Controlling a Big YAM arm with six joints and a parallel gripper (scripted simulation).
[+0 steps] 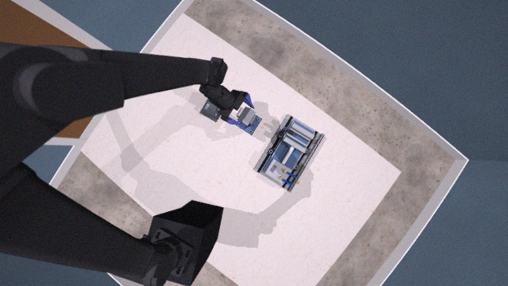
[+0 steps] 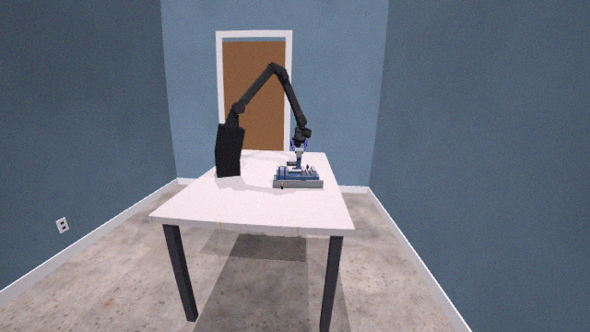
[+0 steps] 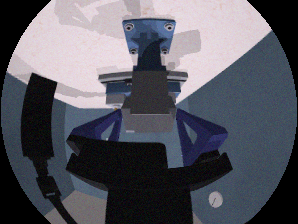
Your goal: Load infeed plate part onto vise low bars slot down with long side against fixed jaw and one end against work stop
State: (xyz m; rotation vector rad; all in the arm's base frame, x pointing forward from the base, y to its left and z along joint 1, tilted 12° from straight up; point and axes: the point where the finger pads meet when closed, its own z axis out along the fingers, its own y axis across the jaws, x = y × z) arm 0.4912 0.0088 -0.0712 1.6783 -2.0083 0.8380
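The part is 10 mm below my hand. Also, from my hand: dark square plate (20 mm behind, 190 mm to the left, 150 mm below).
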